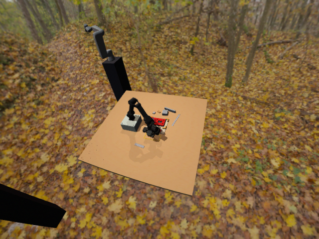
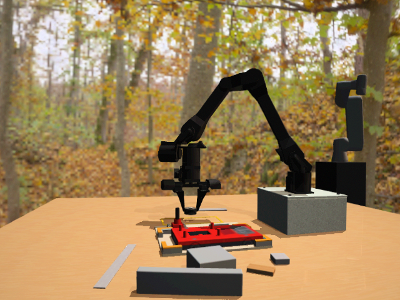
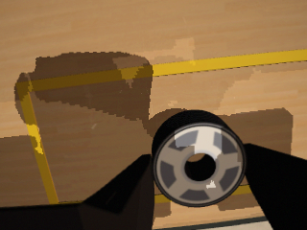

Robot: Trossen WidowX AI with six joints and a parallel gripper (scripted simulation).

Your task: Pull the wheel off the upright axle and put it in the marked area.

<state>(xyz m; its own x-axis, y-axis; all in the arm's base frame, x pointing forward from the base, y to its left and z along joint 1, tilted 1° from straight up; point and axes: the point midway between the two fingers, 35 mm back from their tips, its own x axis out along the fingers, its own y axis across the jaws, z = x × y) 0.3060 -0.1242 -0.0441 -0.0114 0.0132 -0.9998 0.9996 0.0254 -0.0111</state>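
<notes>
Now: gripper tip right at the wheel. Also, from my gripper tip: brown piece (7 cm behind, 40 cm to the left, 3 cm below).
</notes>
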